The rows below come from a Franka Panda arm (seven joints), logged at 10 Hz.
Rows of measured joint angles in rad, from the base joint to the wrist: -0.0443, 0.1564, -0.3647, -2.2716, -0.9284, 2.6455, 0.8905; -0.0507, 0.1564, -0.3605, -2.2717, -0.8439, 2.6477, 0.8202; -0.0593, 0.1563, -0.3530, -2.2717, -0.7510, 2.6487, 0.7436; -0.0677, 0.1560, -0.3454, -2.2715, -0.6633, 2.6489, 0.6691; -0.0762, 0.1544, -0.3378, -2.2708, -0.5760, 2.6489, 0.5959; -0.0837, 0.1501, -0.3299, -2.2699, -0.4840, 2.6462, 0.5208; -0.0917, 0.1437, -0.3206, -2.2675, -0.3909, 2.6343, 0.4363; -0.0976, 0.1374, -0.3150, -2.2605, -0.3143, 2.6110, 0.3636; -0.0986, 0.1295, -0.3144, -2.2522, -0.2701, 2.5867, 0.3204
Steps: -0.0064, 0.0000, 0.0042, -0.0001, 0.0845, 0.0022, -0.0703; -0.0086, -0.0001, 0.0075, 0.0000, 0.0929, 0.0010, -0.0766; -0.0084, -0.0003, 0.0076, 0.0002, 0.0877, 0.0002, -0.0745; -0.0085, -0.0016, 0.0076, 0.0007, 0.0873, 0.0000, -0.0732; -0.0075, -0.0043, 0.0079, 0.0009, 0.0920, -0.0027, -0.0751; -0.0080, -0.0064, 0.0093, 0.0024, 0.0931, -0.0119, -0.0845; -0.0059, -0.0063, 0.0056, 0.0070, 0.0766, -0.0233, -0.0727; -0.0010, -0.0079, 0.0006, 0.0083, 0.0442, -0.0243, -0.0432
